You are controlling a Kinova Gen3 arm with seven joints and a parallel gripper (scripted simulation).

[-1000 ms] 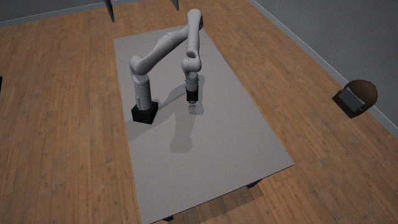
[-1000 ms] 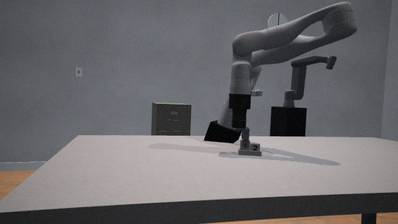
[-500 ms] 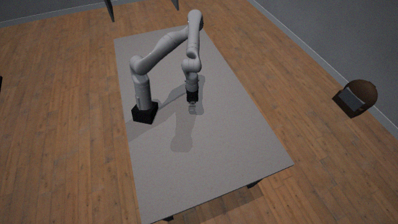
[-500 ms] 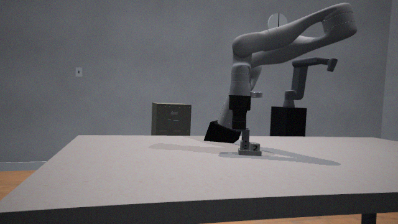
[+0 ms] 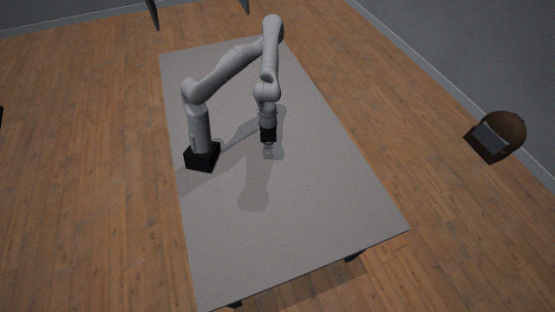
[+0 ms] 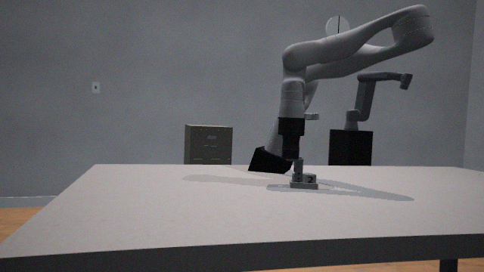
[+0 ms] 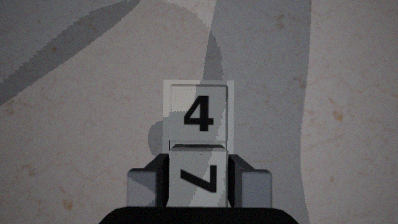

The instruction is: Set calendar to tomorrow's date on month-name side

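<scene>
The digit cube lies 1 cm below my hand. From my hand the other things lie so: calendar tray: 1 cm ahead, 2 cm to the left, 3 cm below.
</scene>
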